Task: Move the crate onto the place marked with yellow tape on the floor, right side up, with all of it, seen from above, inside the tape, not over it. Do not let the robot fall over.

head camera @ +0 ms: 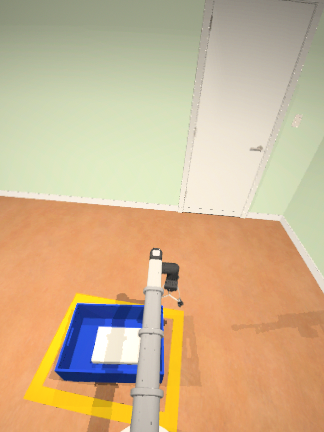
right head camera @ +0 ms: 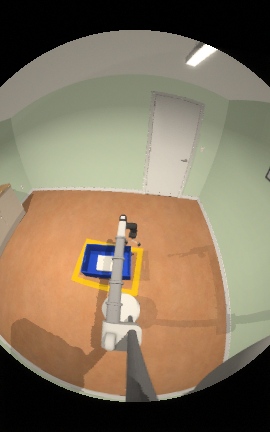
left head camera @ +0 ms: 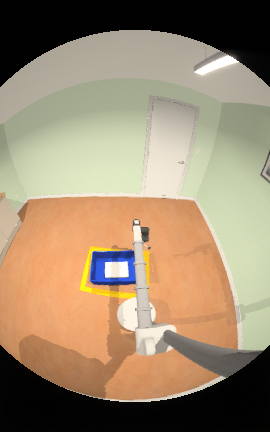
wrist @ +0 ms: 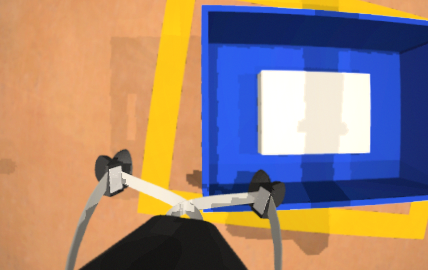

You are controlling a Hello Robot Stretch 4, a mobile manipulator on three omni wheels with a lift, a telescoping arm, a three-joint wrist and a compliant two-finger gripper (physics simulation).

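Places are measured from the robot's base along level axes (x down, y right, z back), in metres.
Where they show: gripper, between the fingertips: (head camera: 168,303) (right head camera: 132,244) (wrist: 191,175); robot's base, origin of its link: (right head camera: 121,308) (left head camera: 135,313).
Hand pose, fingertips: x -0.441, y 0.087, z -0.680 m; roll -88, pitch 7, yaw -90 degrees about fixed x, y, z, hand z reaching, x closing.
Observation:
Things, the pixels of their top centre, and the offset from my fingertips.
- blue crate, centre of its top: (wrist: 351,108) (head camera: 115,334) (left head camera: 114,264) (right head camera: 105,258) dz +0.093, dx +0.247, dy -0.308 m
- white block, centre of its top: (wrist: 318,112) (head camera: 117,343) (left head camera: 115,268) (right head camera: 107,262) dz +0.093, dx +0.396, dy -0.306 m
The blue crate (head camera: 82,327) (left head camera: 96,267) (right head camera: 90,261) (wrist: 230,115) stands right side up within the outline of yellow tape (head camera: 176,350) (left head camera: 85,272) (right head camera: 137,272) (wrist: 166,100). A white block (head camera: 102,345) (left head camera: 116,270) (right head camera: 105,263) (wrist: 285,112) lies flat in it. Floor shows between crate and tape on some sides. The rim hides tape along the far side, so I cannot tell the clearance there. My gripper (head camera: 171,301) (wrist: 191,175) is partly open and empty, above the crate's far right corner. In the wrist view one finger overlaps the crate's edge, the other is outside the tape.
My arm (head camera: 149,350) (left head camera: 141,272) (right head camera: 116,272) reaches over the crate's right part and hides some of it. My round white base (left head camera: 129,315) (right head camera: 129,305) stands near the tape's near side. A door (head camera: 227,120) is in the back wall. A cabinet (left head camera: 7,227) (right head camera: 9,215) stands at left.

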